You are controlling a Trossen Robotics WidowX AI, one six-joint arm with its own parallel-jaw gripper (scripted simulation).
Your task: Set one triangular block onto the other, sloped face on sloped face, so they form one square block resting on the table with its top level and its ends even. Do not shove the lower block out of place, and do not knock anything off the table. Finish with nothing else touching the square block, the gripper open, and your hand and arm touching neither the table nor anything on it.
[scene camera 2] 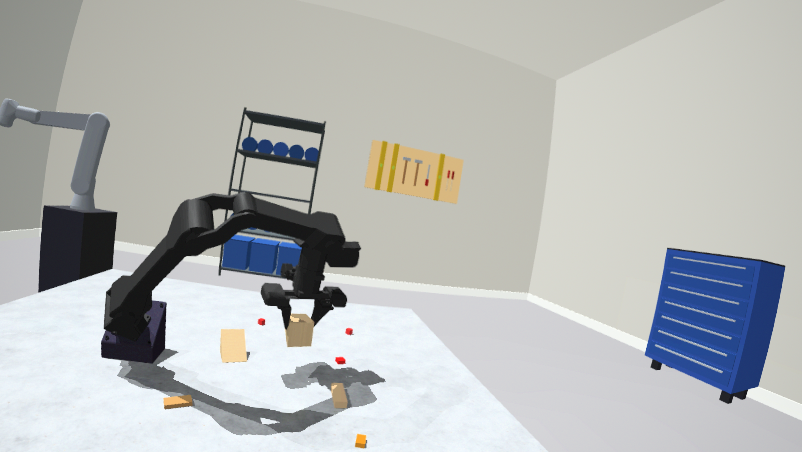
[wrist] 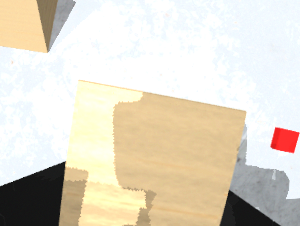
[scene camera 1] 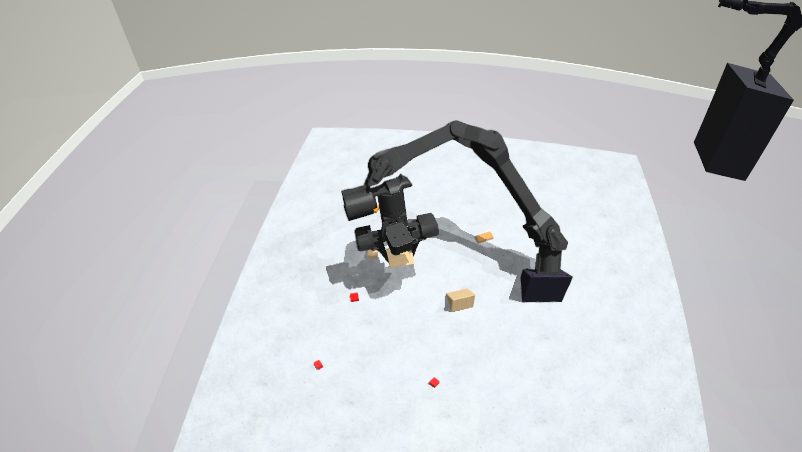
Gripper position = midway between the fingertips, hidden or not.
Note:
I see my gripper [scene camera 2: 298, 328].
My gripper also shows in the wrist view [wrist: 144, 179] and in scene camera 1 [scene camera 1: 400, 258].

